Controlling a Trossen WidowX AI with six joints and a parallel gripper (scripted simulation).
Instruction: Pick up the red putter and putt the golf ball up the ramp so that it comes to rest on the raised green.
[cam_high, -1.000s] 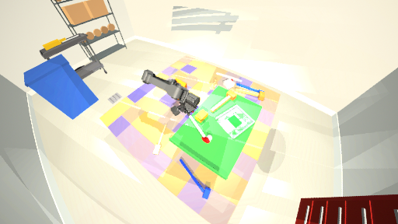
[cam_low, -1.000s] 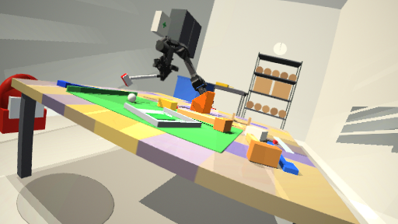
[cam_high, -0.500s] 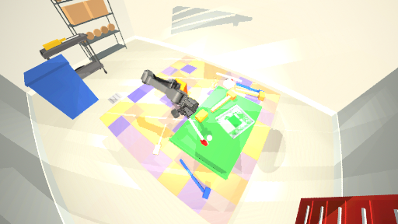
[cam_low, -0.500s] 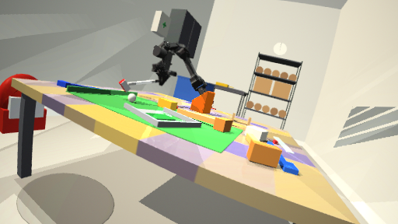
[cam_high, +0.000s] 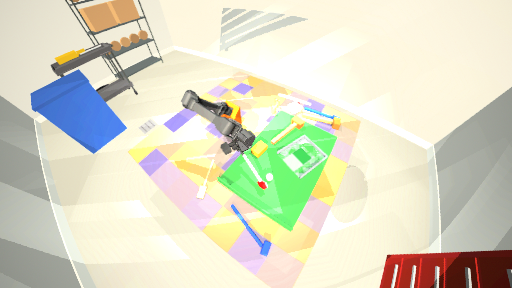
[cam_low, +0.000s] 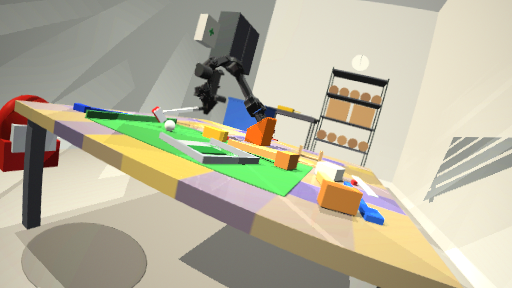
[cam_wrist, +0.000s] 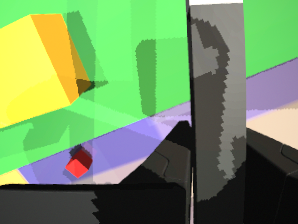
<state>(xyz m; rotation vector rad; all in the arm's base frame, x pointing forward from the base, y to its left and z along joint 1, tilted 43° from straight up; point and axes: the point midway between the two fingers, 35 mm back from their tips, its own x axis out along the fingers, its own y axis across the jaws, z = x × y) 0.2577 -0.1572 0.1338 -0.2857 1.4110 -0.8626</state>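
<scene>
Right now my gripper tip is 6 cm short of the yellow block, 11 cm to the right of it and 7 cm above it. Round my gripper tip: green mat 22 cm ahead, 17 cm to the left, 9 cm below; then red putter 11 cm ahead, 4 cm to the right, 1 cm below; then white golf ball 21 cm ahead, 1 cm to the right, 7 cm below.
</scene>
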